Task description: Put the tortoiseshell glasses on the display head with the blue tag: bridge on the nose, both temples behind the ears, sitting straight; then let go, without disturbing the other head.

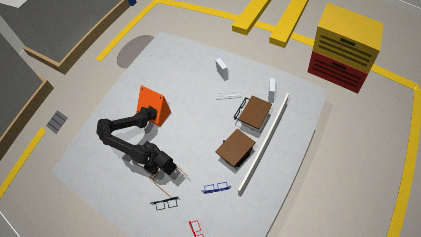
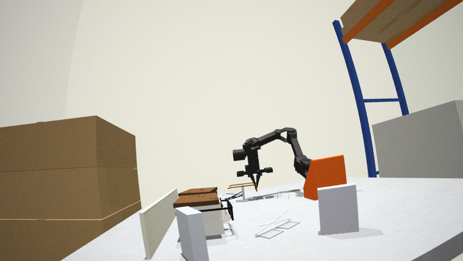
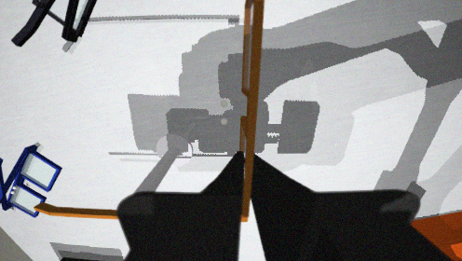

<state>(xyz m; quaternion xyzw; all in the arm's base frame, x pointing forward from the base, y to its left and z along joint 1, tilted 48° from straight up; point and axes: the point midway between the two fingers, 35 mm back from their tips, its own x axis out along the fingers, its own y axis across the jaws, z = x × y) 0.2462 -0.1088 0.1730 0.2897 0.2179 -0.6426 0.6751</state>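
The small white peg lies 70 mm ahead of my gripper tip, 40 mm below it and 20 mm to the left of it. From my gripper tip the other things lie so: cream wall panel: 390 mm to the left, 370 mm ahead.
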